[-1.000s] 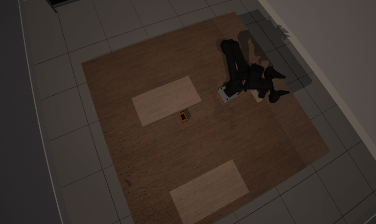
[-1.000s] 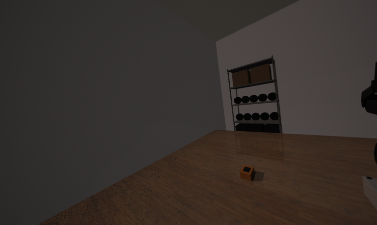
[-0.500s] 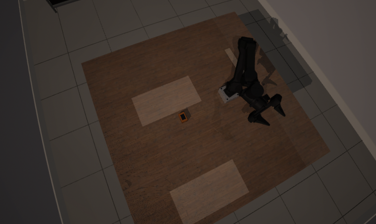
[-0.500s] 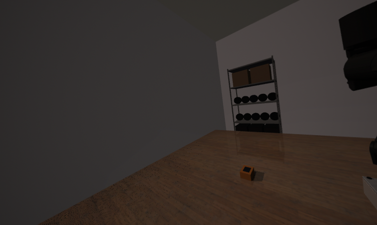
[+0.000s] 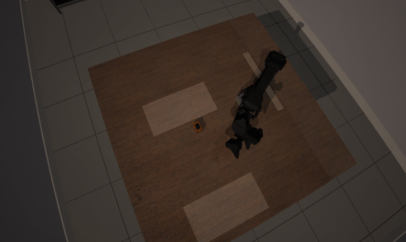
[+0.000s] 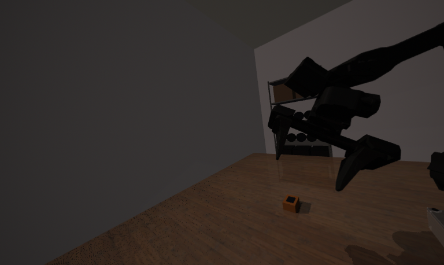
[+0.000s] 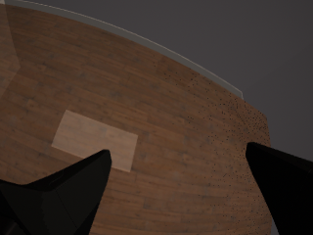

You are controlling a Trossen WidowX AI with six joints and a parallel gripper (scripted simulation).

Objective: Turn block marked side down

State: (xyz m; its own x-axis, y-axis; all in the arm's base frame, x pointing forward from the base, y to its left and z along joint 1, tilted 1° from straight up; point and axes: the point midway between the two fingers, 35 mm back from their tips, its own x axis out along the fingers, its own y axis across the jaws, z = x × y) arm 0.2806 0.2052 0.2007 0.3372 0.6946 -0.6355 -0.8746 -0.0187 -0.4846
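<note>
The block is 270 mm to the right of my gripper tip, 210 mm below it and 60 mm ahead of it.
</note>
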